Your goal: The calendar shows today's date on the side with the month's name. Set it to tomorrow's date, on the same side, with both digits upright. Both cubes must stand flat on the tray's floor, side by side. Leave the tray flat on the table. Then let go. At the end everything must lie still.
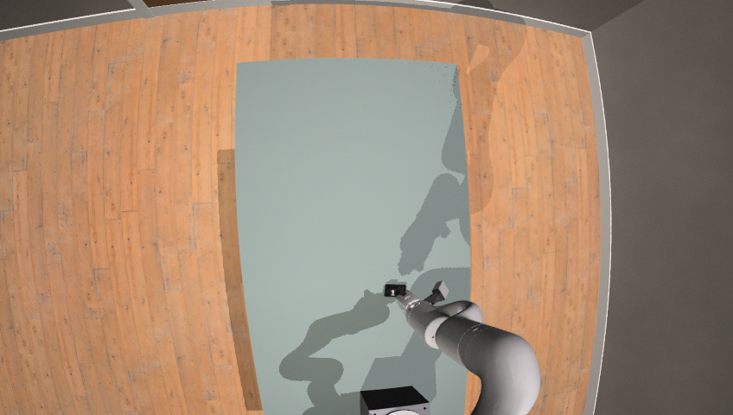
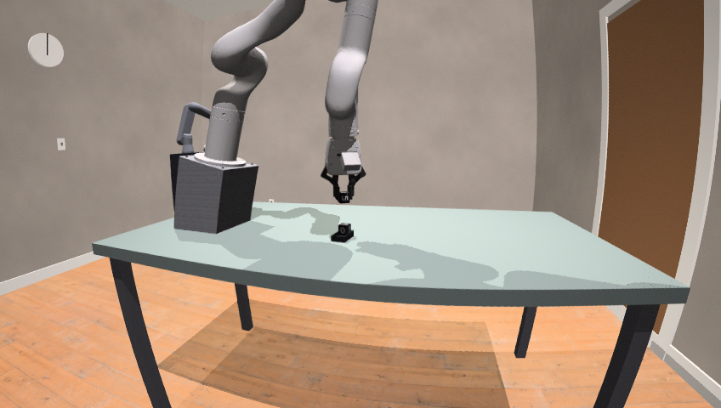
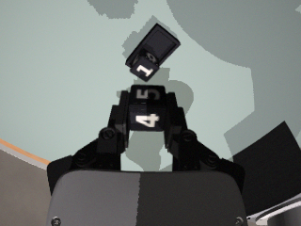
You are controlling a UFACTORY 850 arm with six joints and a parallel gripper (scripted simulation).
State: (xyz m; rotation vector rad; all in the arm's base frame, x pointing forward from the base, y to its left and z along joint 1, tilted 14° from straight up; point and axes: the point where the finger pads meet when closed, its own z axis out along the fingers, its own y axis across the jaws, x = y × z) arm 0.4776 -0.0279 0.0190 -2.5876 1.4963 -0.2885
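My gripper is now 130 mm above the black tray and 10 mm to the left of it. Round my hand: black cube: 20 mm below.
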